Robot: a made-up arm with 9 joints. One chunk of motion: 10 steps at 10 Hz.
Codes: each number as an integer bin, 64 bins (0 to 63) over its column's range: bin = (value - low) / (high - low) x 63, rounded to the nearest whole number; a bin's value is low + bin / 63 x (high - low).
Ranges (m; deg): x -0.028..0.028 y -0.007..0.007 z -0.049..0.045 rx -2.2..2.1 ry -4..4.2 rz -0.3..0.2
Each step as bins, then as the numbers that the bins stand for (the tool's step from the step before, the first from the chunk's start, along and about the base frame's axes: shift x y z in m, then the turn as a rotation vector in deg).
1 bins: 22 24 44 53 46 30
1 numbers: -0.00844 -0.00167 0.01665 1.417 1.987 -0.062
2 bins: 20 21 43 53 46 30
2 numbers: -0.01022 -0.00233 0.01516 1.417 1.987 -0.062
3 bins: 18 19 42 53 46 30
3 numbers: -0.01200 -0.00278 0.01367 1.417 1.987 -0.062
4 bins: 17 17 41 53 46 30
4 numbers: -0.01289 -0.00322 0.01217 1.417 1.987 -0.062
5 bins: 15 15 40 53 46 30
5 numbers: -0.01467 -0.00367 0.01068 1.417 1.987 -0.062
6 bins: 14 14 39 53 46 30
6 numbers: -0.01556 -0.00389 0.00919 1.417 1.987 -0.062
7 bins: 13 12 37 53 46 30
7 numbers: -0.01644 -0.00433 0.00621 1.417 1.987 -0.062
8 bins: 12 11 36 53 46 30
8 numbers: -0.01733 -0.00456 0.00471 1.417 1.987 -0.062
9 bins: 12 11 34 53 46 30
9 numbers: -0.01733 -0.00456 0.00173 1.417 1.987 -0.062
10 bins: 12 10 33 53 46 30
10 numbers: -0.01733 -0.00478 0.00024 1.417 1.987 -0.062
